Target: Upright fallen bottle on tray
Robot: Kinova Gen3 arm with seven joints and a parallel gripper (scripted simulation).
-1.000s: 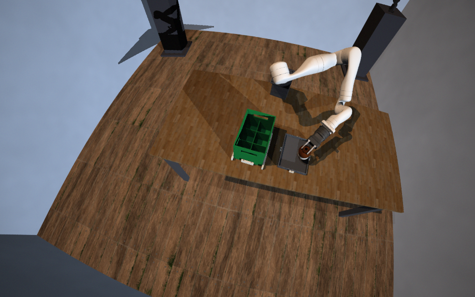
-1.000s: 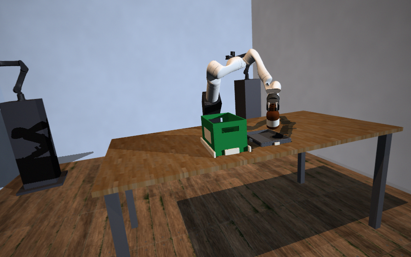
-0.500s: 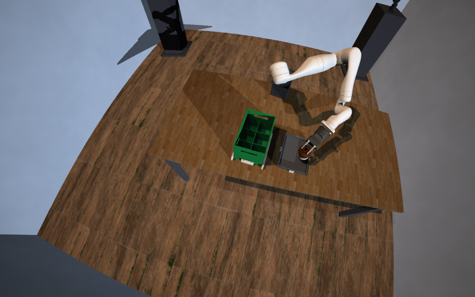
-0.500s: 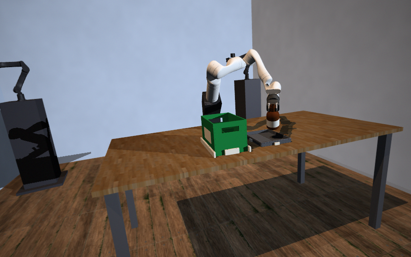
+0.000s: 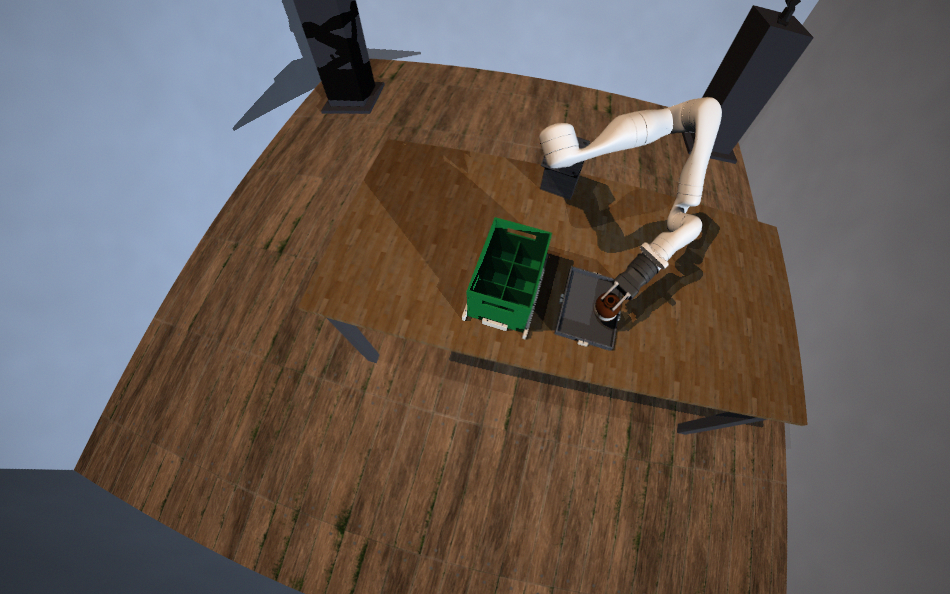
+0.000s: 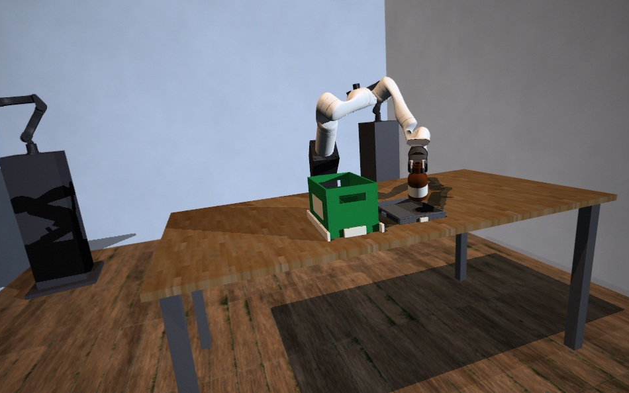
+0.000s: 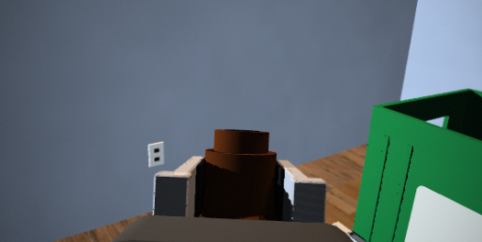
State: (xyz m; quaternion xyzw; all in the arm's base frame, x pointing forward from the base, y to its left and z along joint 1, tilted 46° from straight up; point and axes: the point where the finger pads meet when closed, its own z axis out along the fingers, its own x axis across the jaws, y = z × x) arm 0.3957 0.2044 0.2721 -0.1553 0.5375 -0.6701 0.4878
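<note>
Now: hand 50 mm above the brown bottle, 10 mm to the right of it and 10 mm past it. Round my hand: green crate (290 mm to the right, 110 mm below, 100 mm behind); then tray (180 mm below, 60 mm behind, 10 mm to the right).
</note>
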